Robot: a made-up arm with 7 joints.
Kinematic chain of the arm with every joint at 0, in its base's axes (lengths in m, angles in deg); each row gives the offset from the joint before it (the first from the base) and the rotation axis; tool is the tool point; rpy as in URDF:
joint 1: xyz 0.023 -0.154 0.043 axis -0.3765 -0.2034 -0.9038
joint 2: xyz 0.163 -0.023 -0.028 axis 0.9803 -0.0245 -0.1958
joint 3: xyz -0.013 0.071 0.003 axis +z
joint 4: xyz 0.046 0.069 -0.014 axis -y
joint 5: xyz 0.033 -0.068 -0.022 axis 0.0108 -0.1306 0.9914
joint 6: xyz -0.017 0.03 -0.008 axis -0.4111 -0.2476 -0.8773
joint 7: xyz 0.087 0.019 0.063 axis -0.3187 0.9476 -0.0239
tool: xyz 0.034 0.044 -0.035 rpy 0 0 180
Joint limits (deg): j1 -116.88..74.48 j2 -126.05..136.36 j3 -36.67..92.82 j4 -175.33..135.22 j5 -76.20..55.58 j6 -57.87..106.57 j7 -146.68..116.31
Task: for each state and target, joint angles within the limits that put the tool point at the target. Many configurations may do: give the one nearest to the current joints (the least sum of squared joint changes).
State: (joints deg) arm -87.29 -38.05 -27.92 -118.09 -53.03 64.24 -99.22
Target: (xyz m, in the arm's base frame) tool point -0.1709 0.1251 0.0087
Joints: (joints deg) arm -116.88 -16.26 -1.66 -85.79 -33.99 66.77 -108.23
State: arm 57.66 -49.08 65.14 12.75 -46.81 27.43 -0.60
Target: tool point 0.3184 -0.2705 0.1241
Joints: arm 62.27 -10.93 57.25 38.34 -44.25 30.54 -11.39
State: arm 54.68 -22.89 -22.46 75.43 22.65 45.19 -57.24
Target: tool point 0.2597 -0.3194 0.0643
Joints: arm 74.48 -42.54 -27.06 53.73 31.51 24.41 -46.94
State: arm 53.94 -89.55 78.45 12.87 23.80 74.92 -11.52
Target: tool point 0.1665 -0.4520 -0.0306
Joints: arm 74.48 -78.64 36.49 -4.29 1.37 70.78 -13.79
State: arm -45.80 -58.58 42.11 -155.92 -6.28 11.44 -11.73
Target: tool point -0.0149 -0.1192 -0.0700
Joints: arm -57.60 -47.17 35.72 -170.02 3.53 -2.93 -10.93
